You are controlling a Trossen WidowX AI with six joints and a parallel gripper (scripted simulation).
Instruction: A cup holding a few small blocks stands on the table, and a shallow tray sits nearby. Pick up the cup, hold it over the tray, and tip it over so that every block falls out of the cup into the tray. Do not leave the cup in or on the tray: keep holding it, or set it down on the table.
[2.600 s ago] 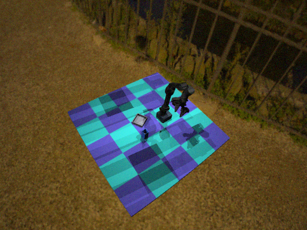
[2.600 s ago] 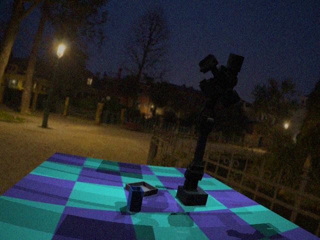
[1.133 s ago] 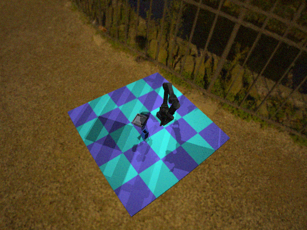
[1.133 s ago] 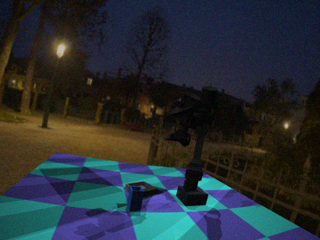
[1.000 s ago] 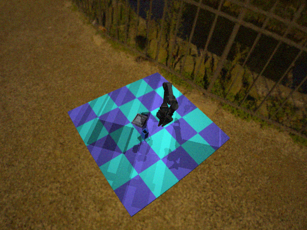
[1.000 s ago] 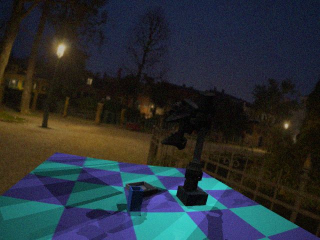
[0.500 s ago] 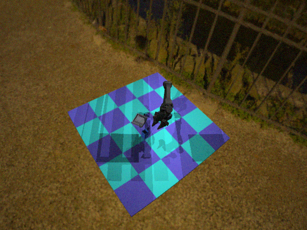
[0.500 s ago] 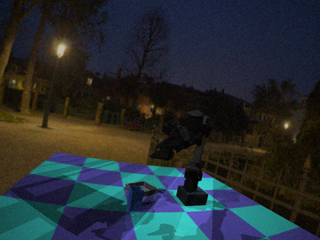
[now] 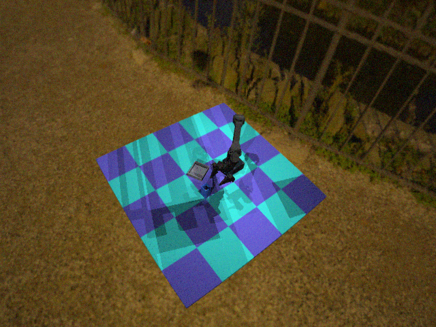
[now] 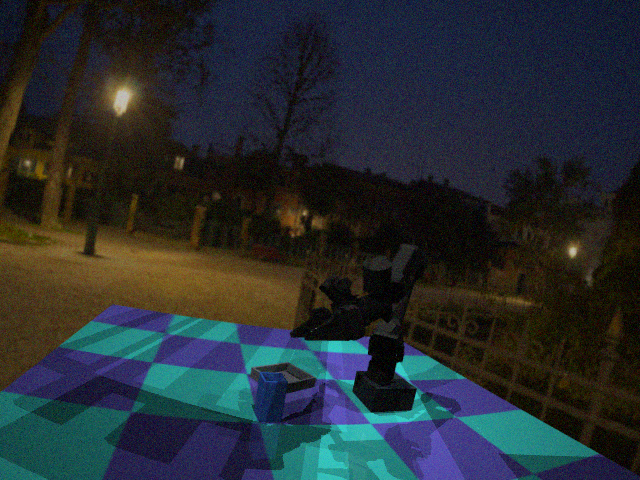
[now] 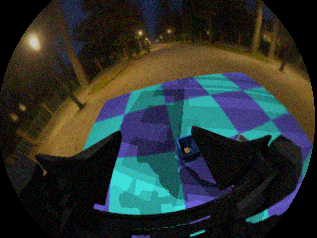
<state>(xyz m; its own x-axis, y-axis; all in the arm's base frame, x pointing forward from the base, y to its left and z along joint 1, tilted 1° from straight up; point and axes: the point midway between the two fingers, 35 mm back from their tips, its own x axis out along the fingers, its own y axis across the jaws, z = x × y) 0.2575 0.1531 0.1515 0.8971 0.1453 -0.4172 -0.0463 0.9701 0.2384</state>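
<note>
Right now the tan block is 16 cm below my gripper tip, 5 cm to the right of it and 2 cm ahead of it. The rest, counted from my gripper tip: blue square cup (18 cm below, 5 cm to the right, 2 cm ahead).
</note>
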